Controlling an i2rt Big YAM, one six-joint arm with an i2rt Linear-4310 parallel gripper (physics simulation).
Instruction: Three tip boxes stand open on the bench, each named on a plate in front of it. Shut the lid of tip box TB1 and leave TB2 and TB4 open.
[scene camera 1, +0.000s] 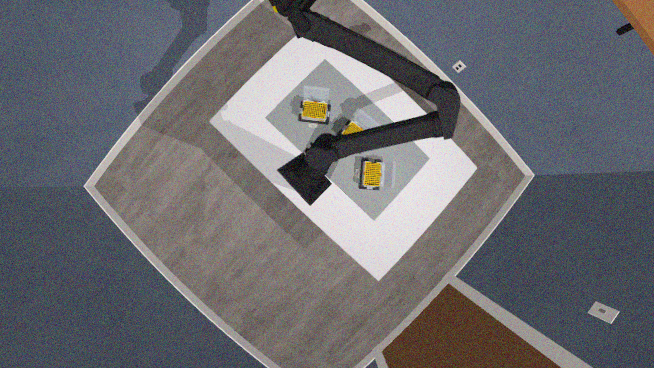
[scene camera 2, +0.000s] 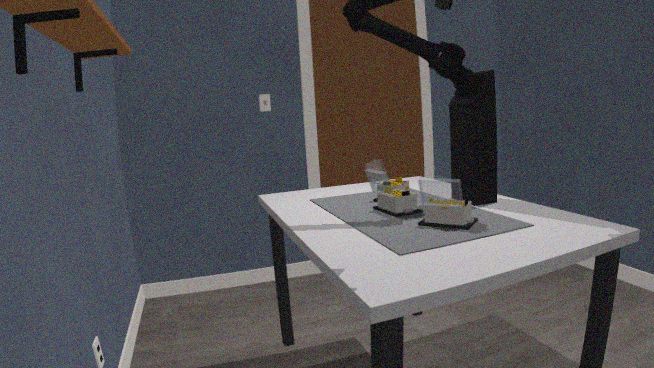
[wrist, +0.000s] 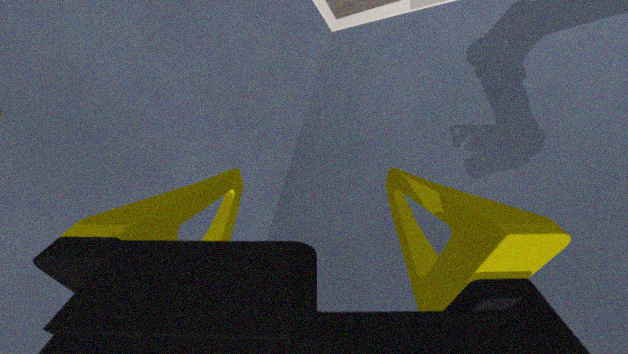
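Where they show: gripper, fingertip midpoint: (wrist: 314, 176); arm's base, origin of the base link: (scene camera 1: 306, 178) (scene camera 2: 470, 86).
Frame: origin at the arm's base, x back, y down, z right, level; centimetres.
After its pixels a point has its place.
Observation:
Three tip boxes with yellow tips stand on the grey mat, each with a clear lid raised. In scene camera 1, one tip box (scene camera 1: 314, 110) @(x -28.5, y 36.0, z -19.0 cm) is at the upper left, another tip box (scene camera 1: 353, 128) @(x -33.3, y 36.1, z 1.6 cm) is in the middle, partly hidden under the arm, and a third tip box (scene camera 1: 371, 173) @(x -21.2, y 36.1, z 22.2 cm) is at the lower right. In scene camera 2, a tip box (scene camera 2: 446, 214) @(x -31.9, y 38.2, z -22.1 cm) is at the right and two overlap to its left. The name plates are too small to read, so I cannot tell which is TB1. My gripper (wrist: 314, 176) @(x -43.1, y -20.3, z -37.4 cm) is open and empty, high up and away from the boxes.
The grey mat (scene camera 1: 374, 212) @(x -7.3, y 41.8, z 36.7 cm) (scene camera 2: 400, 246) @(x -52.5, y 41.8, z -28.6 cm) lies on the white table (scene camera 1: 378, 260) @(x 11.3, y 42.1, z 54.6 cm) (scene camera 2: 372, 295) @(x -72.4, y 42.1, z -49.2 cm). My arm (scene camera 1: 390, 136) @(x -22.7, y -21.3, z 11.8 cm) passes above the middle box from its black base column (scene camera 2: 472, 145) @(x -6.2, y 20.9, z -6.2 cm). A wooden shelf (scene camera 2: 107, 30) hangs on the wall.

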